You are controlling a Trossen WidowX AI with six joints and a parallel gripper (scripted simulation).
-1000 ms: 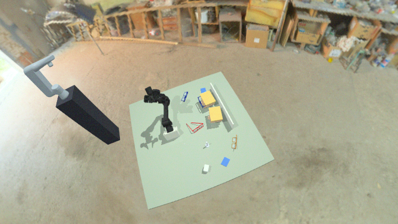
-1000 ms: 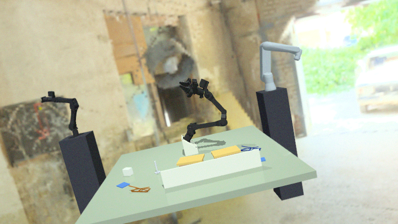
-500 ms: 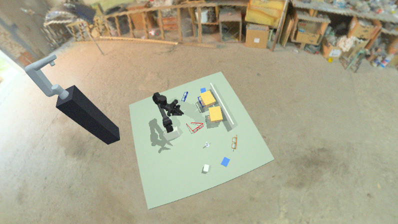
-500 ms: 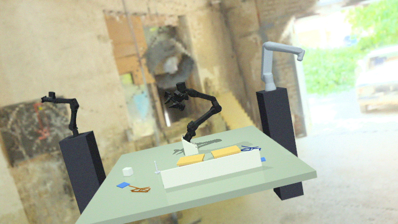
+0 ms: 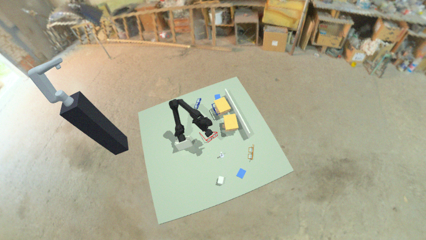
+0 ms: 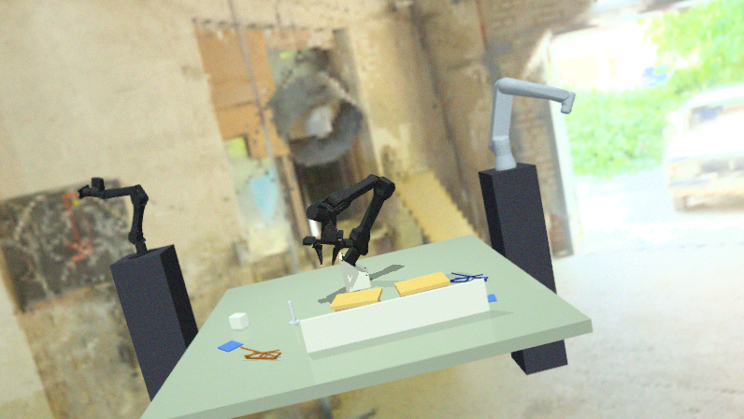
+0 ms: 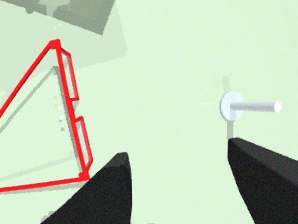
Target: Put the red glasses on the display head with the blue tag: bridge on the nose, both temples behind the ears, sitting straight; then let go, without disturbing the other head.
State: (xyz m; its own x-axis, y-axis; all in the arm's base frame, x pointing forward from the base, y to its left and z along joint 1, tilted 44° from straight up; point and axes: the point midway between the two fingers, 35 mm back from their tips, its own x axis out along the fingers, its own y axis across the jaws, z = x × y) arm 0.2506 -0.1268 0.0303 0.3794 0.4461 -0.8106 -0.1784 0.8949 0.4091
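Right now the small white peg is 170 mm to the right of my gripper tip, 160 mm below it and 30 mm ahead of it. Round my gripper tip: white cube 390 mm to the right, 160 mm below, 70 mm behind; display head 310 mm to the left, 210 mm ahead, 130 mm below; long white wall 350 mm ahead, 190 mm to the left, 130 mm below.
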